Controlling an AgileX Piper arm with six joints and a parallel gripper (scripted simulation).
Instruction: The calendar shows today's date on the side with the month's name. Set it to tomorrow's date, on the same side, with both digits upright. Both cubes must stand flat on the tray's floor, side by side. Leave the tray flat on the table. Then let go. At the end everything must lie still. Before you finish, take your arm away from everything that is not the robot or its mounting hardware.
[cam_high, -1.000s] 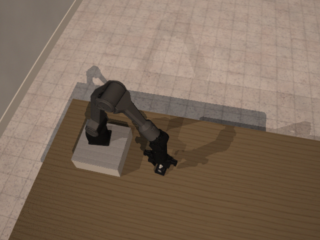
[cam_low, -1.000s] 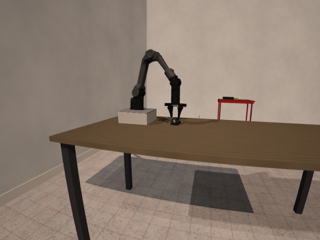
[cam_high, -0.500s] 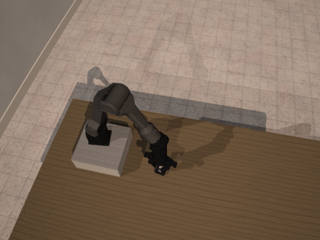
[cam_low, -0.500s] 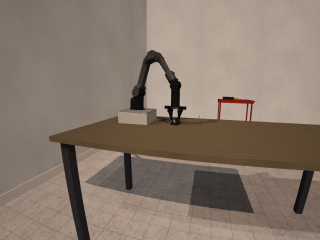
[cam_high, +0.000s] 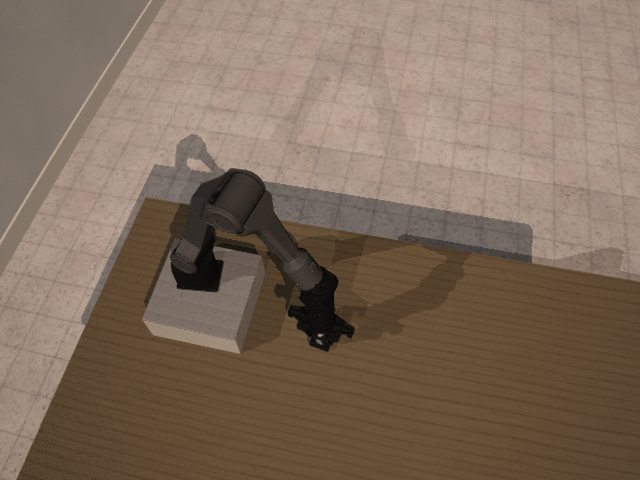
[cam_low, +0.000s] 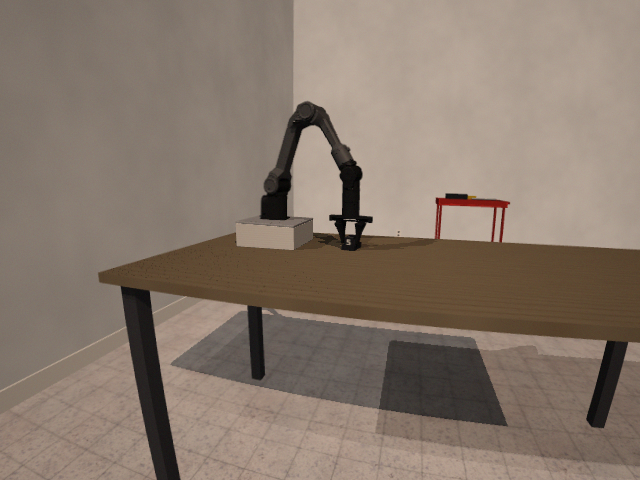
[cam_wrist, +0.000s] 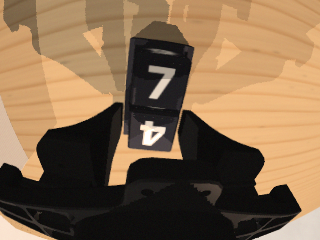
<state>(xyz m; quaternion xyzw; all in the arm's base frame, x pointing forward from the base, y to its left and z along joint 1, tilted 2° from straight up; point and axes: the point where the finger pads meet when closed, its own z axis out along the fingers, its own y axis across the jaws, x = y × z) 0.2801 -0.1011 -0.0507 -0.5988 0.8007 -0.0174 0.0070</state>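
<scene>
Now: hand 2 cm to the right of the tray and 2 cm above it. The rest, counted from my hand: black number cube 1 cm ahead, 3 cm to the left.
</scene>
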